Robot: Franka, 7 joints.
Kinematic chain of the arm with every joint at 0, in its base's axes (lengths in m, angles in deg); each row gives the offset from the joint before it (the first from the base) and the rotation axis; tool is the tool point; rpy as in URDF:
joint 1: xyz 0 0 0.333 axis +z
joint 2: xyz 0 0 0 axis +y
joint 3: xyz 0 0 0.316 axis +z
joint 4: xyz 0.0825 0 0 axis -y
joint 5: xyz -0.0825 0 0.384 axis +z
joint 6: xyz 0 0 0 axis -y
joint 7: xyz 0.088 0 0 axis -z
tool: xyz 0 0 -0.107 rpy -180 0 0
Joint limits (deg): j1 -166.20..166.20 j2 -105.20..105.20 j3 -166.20..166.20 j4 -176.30..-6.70 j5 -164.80..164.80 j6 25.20..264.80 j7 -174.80..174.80
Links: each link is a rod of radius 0.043 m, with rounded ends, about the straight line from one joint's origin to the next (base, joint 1, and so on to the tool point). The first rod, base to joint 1, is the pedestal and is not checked.
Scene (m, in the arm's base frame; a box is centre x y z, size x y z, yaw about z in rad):
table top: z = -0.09
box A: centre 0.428 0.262 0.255 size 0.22 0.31 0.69 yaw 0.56
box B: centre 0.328 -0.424 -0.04 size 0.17 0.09 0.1 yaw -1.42
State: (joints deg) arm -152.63 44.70 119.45 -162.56 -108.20 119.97 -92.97
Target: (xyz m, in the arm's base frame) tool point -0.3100 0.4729 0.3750
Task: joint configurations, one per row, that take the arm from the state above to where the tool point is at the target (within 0.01 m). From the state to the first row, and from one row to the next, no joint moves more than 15 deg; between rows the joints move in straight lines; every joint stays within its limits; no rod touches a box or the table.
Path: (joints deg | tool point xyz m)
1: -148.39 47.90 127.79 -148.22 -101.00 131.45 -85.25 | 0.3773 -0.1827 0.4617
2: -144.15 51.10 136.13 -133.88 -93.79 142.93 -77.54 | 0.3901 -0.1542 0.6338
3: -139.91 54.30 144.47 -119.54 -86.59 154.40 -69.82 | 0.3324 -0.1220 0.8069
4: -135.67 57.50 152.81 -105.20 -79.38 165.88 -62.11 | 0.2052 -0.1094 0.9508
5: -131.43 60.70 161.15 -90.86 -72.18 177.36 -54.39 | 0.0296 -0.1362 1.0369
6: -116.71 49.77 161.99 -96.46 -78.16 171.26 -60.82 | 0.1530 0.0424 1.0099
7: -102.00 38.84 162.83 -102.05 -84.14 165.16 -67.25 | 0.1765 0.2424 0.9335
8: -87.28 27.91 163.67 -107.64 -90.12 159.06 -73.68 | 0.1067 0.4125 0.8183
9: -72.57 16.99 164.52 -113.24 -96.10 152.97 -80.11 | -0.0260 0.5143 0.6777
10: -57.85 6.06 165.36 -118.83 -102.08 146.87 -86.54 | -0.1788 0.5319 0.5256
11: -43.14 -4.87 166.20 -124.43 -108.05 140.77 -92.97 | -0.3100 0.4729 0.3750

